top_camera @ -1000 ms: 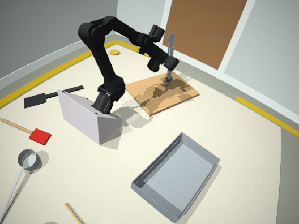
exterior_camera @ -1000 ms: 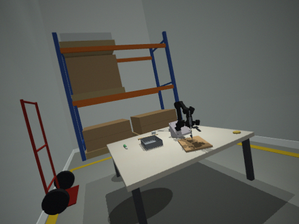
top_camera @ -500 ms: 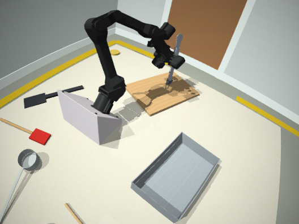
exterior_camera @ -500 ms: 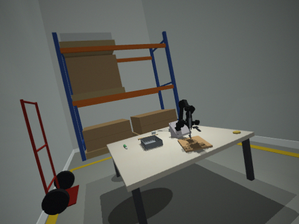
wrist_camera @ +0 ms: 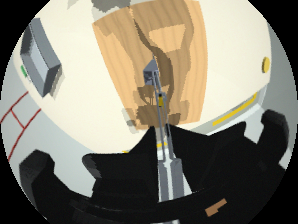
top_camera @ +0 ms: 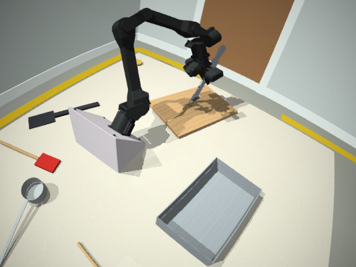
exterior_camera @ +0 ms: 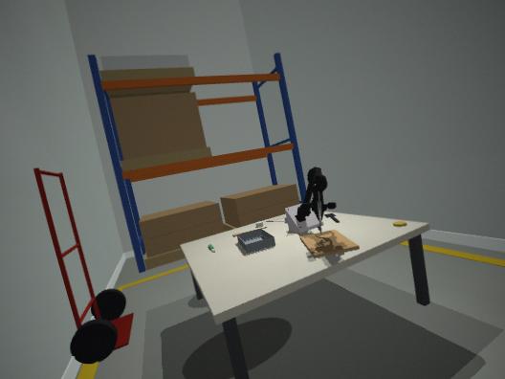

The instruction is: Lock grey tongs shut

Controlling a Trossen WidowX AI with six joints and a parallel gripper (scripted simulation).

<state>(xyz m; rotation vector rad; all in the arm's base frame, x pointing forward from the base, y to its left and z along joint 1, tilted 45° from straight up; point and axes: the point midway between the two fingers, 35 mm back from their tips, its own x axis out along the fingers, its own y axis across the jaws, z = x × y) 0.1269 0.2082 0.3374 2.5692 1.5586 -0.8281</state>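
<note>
Now: gripper tip 20 mm past the wooden board, 10 mm to the left of it and 140 mm above it. The rest, counted from my gripper tip: roasting tin: 240 mm ahead, 430 mm to the right, 120 mm below; then yellow disc: 480 mm behind, 150 mm to the left, 140 mm below; then black spatula: 470 mm behind, 420 mm to the right, 140 mm below.
</note>
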